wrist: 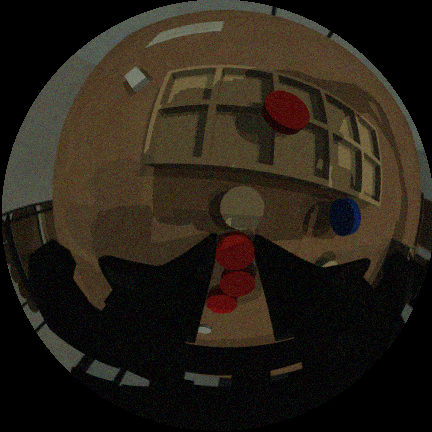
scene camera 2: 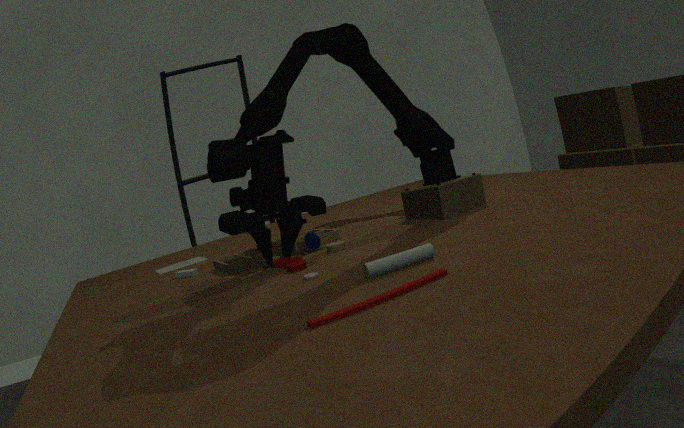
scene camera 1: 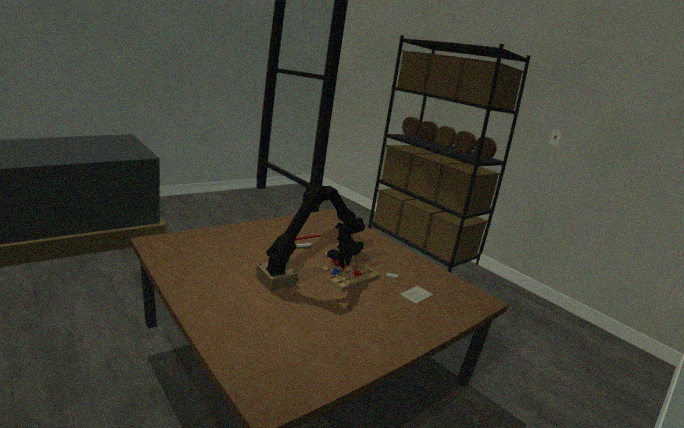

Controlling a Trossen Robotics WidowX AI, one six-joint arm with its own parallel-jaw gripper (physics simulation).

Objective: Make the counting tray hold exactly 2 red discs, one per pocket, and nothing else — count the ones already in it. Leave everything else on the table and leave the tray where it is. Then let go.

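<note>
The counting tray (scene camera 1: 360, 281) (scene camera 2: 237, 264) (wrist: 185, 166) is a light wooden grid of pockets. A red disc (scene camera 1: 357, 273) (wrist: 286, 111) lies at a crossing of its dividers, seemingly on top of them rather than down in a pocket. My gripper (scene camera 1: 343, 264) (scene camera 2: 279, 261) (wrist: 234, 238) is beside the tray's long side, low over the table, shut on a red disc (wrist: 235, 251) between its fingertips. Behind it in the wrist view are two more red discs, a nearer one (wrist: 237, 283) and a farther one (wrist: 221, 304). In scene camera 1 the fingertips are hard to make out.
A blue disc (scene camera 1: 335, 271) (scene camera 2: 312, 240) (wrist: 345, 217) stands on edge beside the tray. A pale disc (wrist: 242, 207) lies between gripper and tray. Also there: a white block (scene camera 1: 392, 275) (scene camera 2: 185, 273) (wrist: 136, 79), paper (scene camera 1: 416, 293), a white cylinder (scene camera 2: 398, 260) and a red rod (scene camera 2: 378, 298).
</note>
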